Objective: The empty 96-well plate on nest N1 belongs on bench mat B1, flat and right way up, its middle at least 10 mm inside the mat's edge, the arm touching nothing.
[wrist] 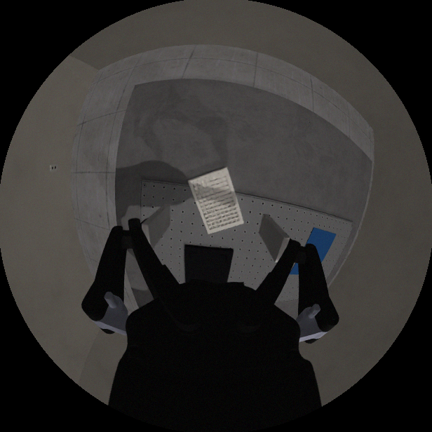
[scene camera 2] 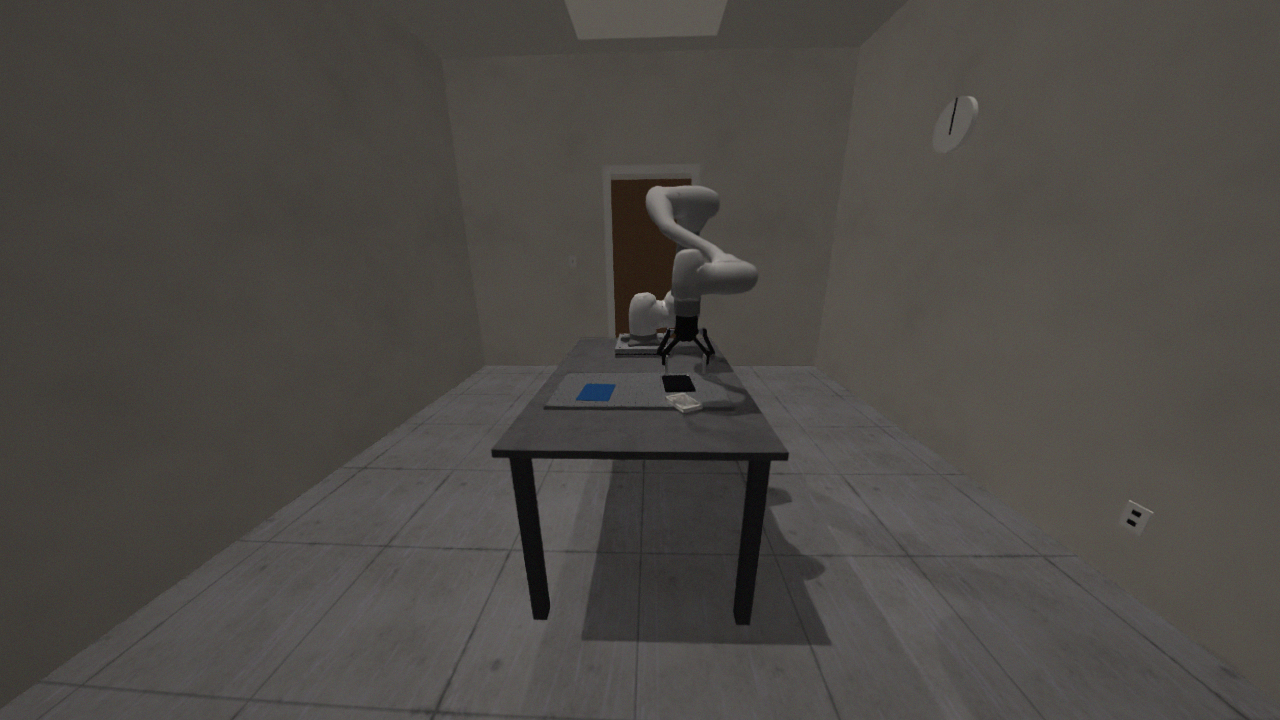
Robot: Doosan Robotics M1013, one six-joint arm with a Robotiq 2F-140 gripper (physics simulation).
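Where they show: gripper, between the fingertips: point(scene camera 2: 684, 374); arm's base, origin of its link: point(scene camera 2: 643, 341).
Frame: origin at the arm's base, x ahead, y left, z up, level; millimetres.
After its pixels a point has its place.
Note:
The white 96-well plate point(scene camera 2: 684, 402) {x 783, y 86, z -34 mm} point(wrist: 216, 201) lies at the edge of the perforated board, turned at an angle to it, with its well grid visible from above. No separate nest can be told under it. A blue mat point(scene camera 2: 596, 392) {x 637, y -243, z -42 mm} point(wrist: 323, 242) and a black rectangle point(scene camera 2: 678, 383) {x 597, y 97, z -32 mm} point(wrist: 208, 262) lie on the board; no labels can be read. The blue mat is partly behind a finger in the wrist view. My gripper point(scene camera 2: 685, 363) {x 779, y 85, z 76 mm} point(wrist: 215, 218) is open and empty, pointing down above the board. In the wrist view, the plate shows just ahead of the gap between its fingertips.
The perforated board point(scene camera 2: 635, 391) {x 638, y -86, z -44 mm} point(wrist: 250, 202) lies on the dark table point(scene camera 2: 626, 431) {x 936, y -134, z -57 mm} point(wrist: 270, 135). The arm's base point(scene camera 2: 631, 344) {x 90, y -72, z 7 mm} stands at the table's far end. The arm casts a shadow over the board and part of the plate.

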